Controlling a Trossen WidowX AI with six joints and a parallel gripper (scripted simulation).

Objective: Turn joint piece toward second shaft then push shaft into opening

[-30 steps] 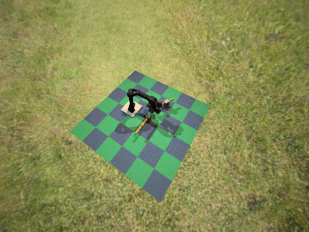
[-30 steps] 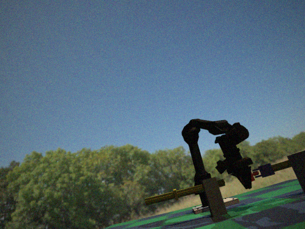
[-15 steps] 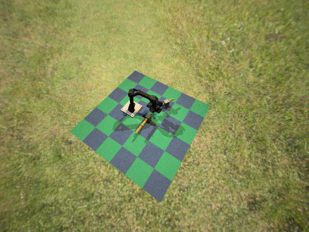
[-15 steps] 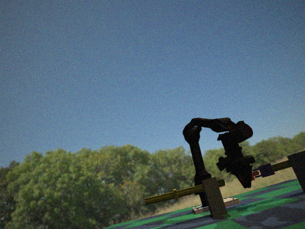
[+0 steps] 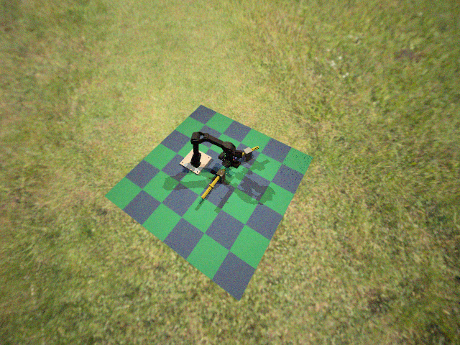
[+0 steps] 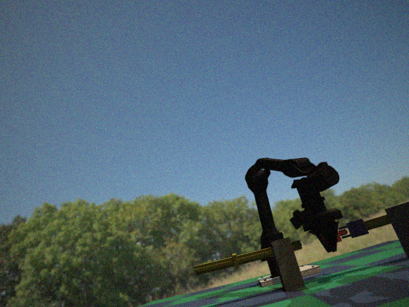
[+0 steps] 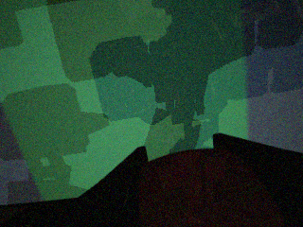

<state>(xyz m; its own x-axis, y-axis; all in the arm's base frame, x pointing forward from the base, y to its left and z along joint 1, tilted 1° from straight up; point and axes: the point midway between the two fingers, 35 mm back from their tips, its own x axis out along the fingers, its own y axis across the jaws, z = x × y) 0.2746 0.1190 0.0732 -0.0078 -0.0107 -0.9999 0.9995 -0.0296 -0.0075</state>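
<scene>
The red square joint piece lies 40 mm above my gripper tip and 20 mm to the left of it.
</scene>
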